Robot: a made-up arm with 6 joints.
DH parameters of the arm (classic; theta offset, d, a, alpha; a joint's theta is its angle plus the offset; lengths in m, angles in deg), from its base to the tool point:
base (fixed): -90 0.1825 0 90
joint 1: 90 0.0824 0.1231 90
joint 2: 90 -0.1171 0.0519 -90
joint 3: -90 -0.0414 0.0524 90
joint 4: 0 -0.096 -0.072 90
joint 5: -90 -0.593 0.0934 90
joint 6: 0 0.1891 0.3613 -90
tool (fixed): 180 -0.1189 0 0
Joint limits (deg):
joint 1: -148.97..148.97
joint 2: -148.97..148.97
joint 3: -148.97..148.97
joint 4: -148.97..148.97
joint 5: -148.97..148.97
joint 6: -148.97..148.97
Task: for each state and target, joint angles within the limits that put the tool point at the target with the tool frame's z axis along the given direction. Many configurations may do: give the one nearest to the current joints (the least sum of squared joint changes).
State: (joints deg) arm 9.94 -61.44 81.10 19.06 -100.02 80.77
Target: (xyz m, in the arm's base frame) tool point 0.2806 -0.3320 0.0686 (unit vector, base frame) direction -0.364 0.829 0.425
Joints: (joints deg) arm 49.28 -50.21 101.71 39.42 -92.69 33.15
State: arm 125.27 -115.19 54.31 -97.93 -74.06 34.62
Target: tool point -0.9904 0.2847 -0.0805 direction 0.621 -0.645 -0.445
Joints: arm 126.76 -86.68 29.86 -42.62 -54.19 -12.00
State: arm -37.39 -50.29 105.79 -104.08 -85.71 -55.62
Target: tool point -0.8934 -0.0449 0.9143 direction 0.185 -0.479 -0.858
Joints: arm 12.84 -53.67 83.68 -80.58 -124.41 -40.94
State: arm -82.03 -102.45 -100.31 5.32 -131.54 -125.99
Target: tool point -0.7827 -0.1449 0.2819 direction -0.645 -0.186 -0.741
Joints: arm -116.54 -82.43 -144.63 20.44 -103.72 -145.07
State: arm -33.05 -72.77 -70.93 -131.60 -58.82 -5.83
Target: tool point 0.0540 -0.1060 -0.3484 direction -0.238 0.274 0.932
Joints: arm -54.60 -48.25 -51.29 -126.96 -49.84 46.77
